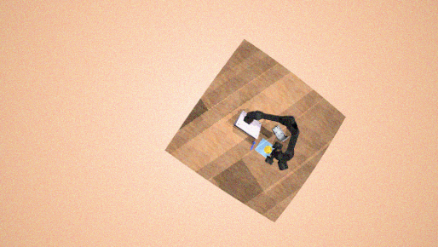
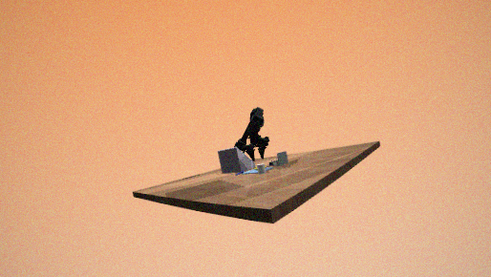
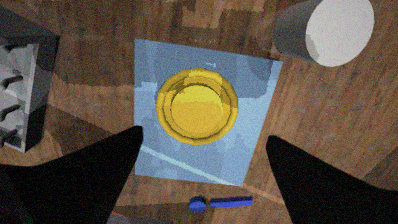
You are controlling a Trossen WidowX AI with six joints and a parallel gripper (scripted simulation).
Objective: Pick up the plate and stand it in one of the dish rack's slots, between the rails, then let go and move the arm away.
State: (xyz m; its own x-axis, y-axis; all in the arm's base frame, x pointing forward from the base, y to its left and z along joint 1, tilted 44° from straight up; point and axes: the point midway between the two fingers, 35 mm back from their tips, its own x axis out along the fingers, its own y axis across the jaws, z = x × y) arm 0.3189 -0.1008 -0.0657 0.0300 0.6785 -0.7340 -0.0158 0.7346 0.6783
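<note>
Now: gripper tip 10 mm to the right of the yellow plate and 50 mm above it. From my gripper tip the other things lie so: blue spoon 140 mm behind, 30 mm to the right, 60 mm below; grey dish rack 10 mm ahead, 190 mm to the left, 40 mm below; grey cup 70 mm ahead, 80 mm to the right, 40 mm below.
</note>
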